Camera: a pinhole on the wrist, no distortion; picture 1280 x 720 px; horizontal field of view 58.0 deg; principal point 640.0 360.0 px. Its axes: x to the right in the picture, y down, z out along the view. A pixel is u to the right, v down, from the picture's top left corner.
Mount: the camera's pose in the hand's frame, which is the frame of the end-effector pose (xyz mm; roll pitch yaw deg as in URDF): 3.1 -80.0 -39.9 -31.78 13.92 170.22
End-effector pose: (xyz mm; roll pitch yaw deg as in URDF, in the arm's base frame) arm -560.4 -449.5 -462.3 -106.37 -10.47 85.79
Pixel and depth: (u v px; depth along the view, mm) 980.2 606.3 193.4
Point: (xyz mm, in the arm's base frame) -707.8 -576.2 -317.1
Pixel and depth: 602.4 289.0 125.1
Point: -667.1 -490.5 -359.5
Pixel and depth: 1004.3 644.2 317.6
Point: -808.1 -657.0 -271.7
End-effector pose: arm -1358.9 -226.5 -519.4 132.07 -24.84 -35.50
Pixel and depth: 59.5 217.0 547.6
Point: -1168.7 -556.3 -1009.5
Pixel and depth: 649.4 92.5 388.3
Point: -1384.5 -348.7 -892.3
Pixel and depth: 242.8 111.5 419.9
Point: -1274.2 -451.4 -900.9
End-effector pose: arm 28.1 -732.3 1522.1 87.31 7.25 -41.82
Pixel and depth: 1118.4 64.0 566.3
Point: -573.7 -802.5 1402.1
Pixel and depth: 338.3 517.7 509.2
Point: -286.4 -981.5 1137.5
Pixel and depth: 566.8 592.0 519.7
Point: -340.3 -889.9 1130.1
